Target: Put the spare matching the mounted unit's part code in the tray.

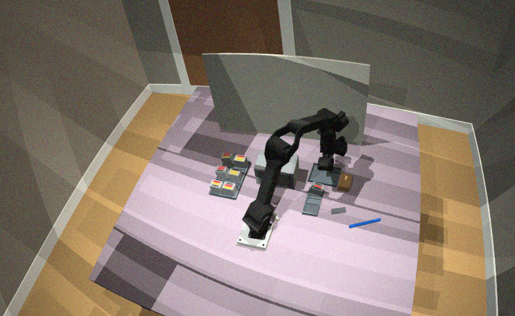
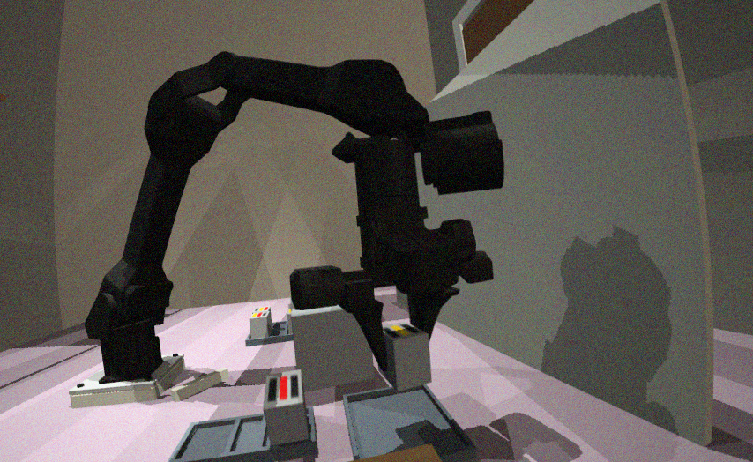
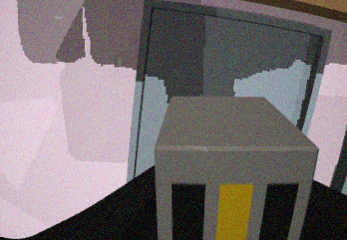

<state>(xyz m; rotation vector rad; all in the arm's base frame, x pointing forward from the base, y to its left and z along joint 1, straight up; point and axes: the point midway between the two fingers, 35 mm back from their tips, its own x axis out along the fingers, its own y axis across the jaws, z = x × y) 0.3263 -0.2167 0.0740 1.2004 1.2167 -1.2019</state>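
My gripper tip is now 1 cm past the blue-grey tray and 6 cm above it. Round my gripper tip: slotted holder (15 cm behind, 4 cm to the left, 6 cm below); blue stick (23 cm behind, 19 cm to the right, 6 cm below); tan block (5 cm behind, 9 cm to the right, 5 cm below).
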